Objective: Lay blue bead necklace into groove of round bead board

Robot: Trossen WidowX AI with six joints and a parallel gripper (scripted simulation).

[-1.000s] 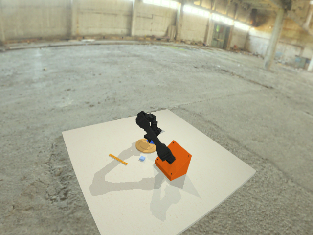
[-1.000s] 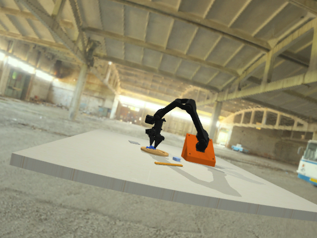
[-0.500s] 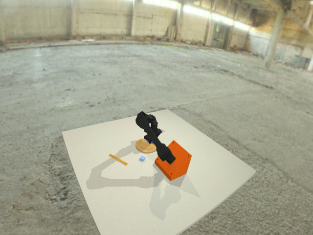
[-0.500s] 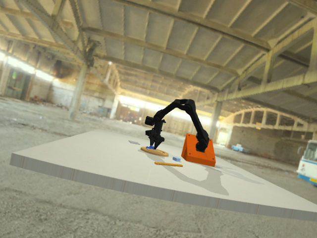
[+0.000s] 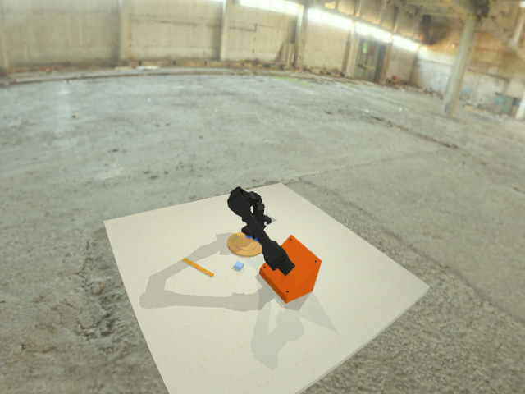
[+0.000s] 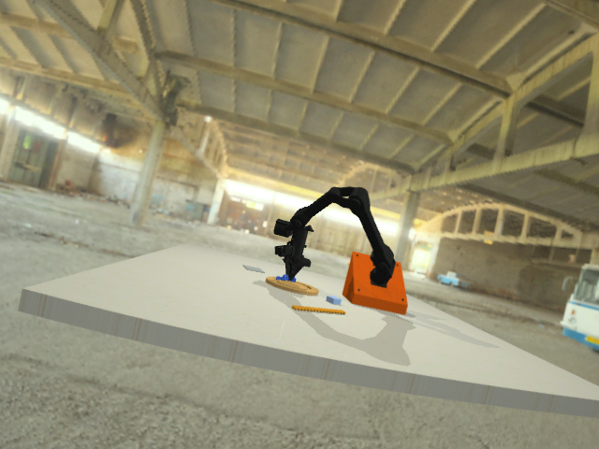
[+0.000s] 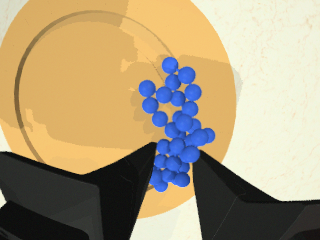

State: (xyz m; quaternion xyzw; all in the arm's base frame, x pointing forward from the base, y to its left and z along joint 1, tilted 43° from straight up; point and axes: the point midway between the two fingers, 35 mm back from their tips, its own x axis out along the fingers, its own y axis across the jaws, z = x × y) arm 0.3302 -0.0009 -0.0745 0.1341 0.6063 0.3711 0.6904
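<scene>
My gripper tip is now 1 cm past the round tan bead board, 6 cm to the right of it and 1 cm above it. The rest, counted from my gripper tip: flat grey tile 15 cm ahead, 17 cm to the right, 1 cm below; small light-blue block 15 cm behind, 18 cm to the left, 1 cm below.
</scene>
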